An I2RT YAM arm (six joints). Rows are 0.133 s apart.
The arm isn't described. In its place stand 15 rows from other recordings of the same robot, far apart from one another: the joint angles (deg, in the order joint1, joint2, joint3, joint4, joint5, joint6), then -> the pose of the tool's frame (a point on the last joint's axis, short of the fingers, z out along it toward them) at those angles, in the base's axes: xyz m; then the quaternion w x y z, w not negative.
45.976, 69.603, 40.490, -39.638, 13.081, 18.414 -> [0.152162 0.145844 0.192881 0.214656 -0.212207 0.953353 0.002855]
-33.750, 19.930, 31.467, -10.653, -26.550, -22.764 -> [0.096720 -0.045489 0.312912 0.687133 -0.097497 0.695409 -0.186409]
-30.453, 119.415, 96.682, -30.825, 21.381, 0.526 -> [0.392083 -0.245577 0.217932 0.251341 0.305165 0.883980 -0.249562]
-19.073, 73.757, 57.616, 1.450, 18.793, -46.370 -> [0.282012 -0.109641 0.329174 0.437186 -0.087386 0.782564 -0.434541]
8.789, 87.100, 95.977, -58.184, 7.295, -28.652 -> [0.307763 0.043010 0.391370 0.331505 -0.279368 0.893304 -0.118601]
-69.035, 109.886, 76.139, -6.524, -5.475, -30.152 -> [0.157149 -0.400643 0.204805 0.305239 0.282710 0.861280 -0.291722]
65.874, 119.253, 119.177, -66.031, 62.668, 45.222 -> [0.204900 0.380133 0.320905 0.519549 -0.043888 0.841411 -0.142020]
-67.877, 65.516, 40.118, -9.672, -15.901, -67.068 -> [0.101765 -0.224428 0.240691 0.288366 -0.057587 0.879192 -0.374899]
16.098, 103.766, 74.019, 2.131, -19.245, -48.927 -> [0.400908 0.127914 0.250568 0.530216 -0.526318 0.664688 -0.007130]
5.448, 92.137, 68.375, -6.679, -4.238, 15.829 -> [0.370725 0.038000 0.278032 0.481868 0.060178 0.865454 0.123168]
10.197, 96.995, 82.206, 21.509, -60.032, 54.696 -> [0.383794 0.100370 0.381750 0.367760 -0.128167 0.674053 0.627677]
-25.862, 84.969, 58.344, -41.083, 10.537, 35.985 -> [0.252810 -0.129785 0.219473 0.199691 0.517297 0.828996 -0.072757]
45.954, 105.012, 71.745, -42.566, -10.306, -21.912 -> [0.240721 0.258035 0.178557 0.101561 -0.560913 0.813848 0.112755]
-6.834, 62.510, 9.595, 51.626, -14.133, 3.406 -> [0.201830 -0.015433 0.185986 0.696118 -0.022337 0.714429 0.067171]
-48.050, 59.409, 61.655, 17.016, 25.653, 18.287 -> [0.141125 -0.180065 0.445311 0.735423 0.460315 0.373396 -0.328389]
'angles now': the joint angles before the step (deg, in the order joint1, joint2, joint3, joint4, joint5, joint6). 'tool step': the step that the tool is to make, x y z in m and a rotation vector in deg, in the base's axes. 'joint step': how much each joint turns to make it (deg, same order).
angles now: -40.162, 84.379, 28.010, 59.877, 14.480, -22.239
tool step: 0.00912, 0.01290, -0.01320, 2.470, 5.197, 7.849
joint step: 2.492, 0.176, -0.808, -4.349, -5.376, -1.290
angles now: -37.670, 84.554, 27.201, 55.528, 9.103, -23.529
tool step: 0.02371, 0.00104, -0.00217, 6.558, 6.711, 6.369
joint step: 2.403, 1.464, 6.033, -13.967, -4.087, 0.830
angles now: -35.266, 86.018, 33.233, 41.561, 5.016, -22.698
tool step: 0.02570, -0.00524, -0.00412, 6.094, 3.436, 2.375
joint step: 1.683, 4.655, 6.754, -8.591, -1.442, 2.819
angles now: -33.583, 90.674, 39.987, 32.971, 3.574, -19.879
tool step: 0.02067, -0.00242, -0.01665, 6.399, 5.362, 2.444
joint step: 1.355, 5.421, 5.181, -7.825, -1.923, 1.880
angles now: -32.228, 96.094, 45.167, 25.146, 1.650, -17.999
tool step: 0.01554, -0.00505, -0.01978, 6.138, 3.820, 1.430
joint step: 0.393, 5.641, 4.241, -5.113, -2.448, 2.273
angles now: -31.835, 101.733, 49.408, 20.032, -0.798, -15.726
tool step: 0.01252, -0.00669, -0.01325, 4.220, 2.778, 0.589
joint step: -0.021, 4.480, 4.152, -4.219, -1.704, 1.399
